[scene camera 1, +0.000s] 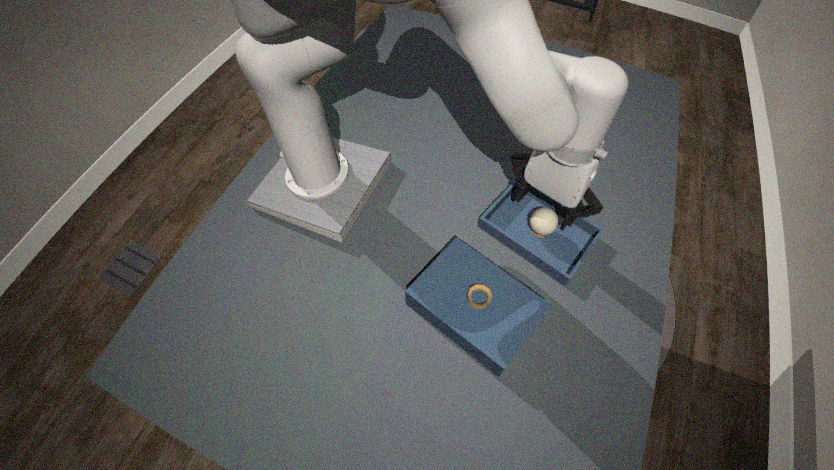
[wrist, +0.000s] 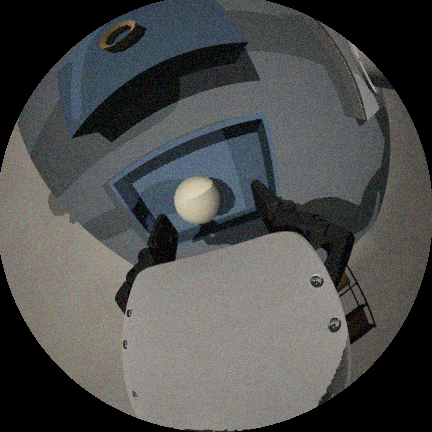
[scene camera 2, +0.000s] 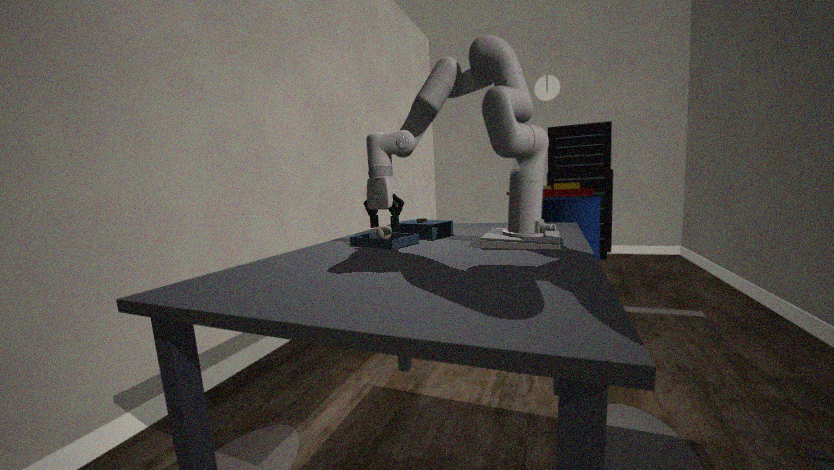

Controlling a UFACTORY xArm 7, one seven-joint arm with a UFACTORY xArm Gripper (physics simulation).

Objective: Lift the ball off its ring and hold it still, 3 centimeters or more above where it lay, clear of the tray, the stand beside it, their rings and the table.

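Pixels of known places: gripper, fingertip midpoint: [scene camera 1: 542, 210] [wrist: 209, 209] [scene camera 2: 384, 227]; arm's base, origin of the base link: [scene camera 1: 317, 174] [scene camera 2: 523, 234].
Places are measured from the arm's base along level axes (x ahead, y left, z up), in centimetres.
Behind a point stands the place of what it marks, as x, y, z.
Observation:
The cream ball [scene camera 1: 543, 221] {41.4, 12.9, 3.1} [scene camera 2: 383, 232] {39.9, 16.5, 1.6} [wrist: 197, 200] {40.8, 13.5, 3.4} sits inside the shallow blue tray [scene camera 1: 522, 251] {40.8, 8.1, -1.0} [scene camera 2: 373, 242] {40.3, 21.2, -0.9} [wrist: 270, 156] {32.3, 13.8, 0.2}. A sliver of its orange ring [scene camera 1: 538, 235] {41.8, 12.0, 0.4} shows beneath it in scene camera 1; the rest is hidden. My gripper [scene camera 1: 541, 210] {40.3, 15.1, 2.9} [scene camera 2: 385, 226] {40.3, 15.1, 2.9} [wrist: 209, 209] {40.3, 15.1, 2.9} is open, pointing down over the tray, with its fingers spread to either side of the ball and nothing held. In scene camera 2 the fingertips are low, near the height of the ball's top. How deep they reach beside the ball is hard to tell.
The taller blue stand [scene camera 1: 440, 274] {32.2, -5.5, 2.5} [scene camera 2: 443, 229] {29.9, -4.8, 0.0} [wrist: 200, 25] is beside the tray, across a narrow gap, with an empty orange ring [scene camera 1: 470, 296] {38.3, -6.4, 3.5} [scene camera 2: 421, 220] {38.5, -4.0, 3.2} [wrist: 105, 41] on top. The arm's base plate [scene camera 1: 364, 175] {8.1, 4.8, 0.5} [scene camera 2: 519, 243] {-1.8, 10.2, -1.0} stands farther off on the grey table [scene camera 1: 262, 350] {15.3, -31.2, -2.5} [scene camera 2: 291, 286] {27.5, 61.1, -2.5}.

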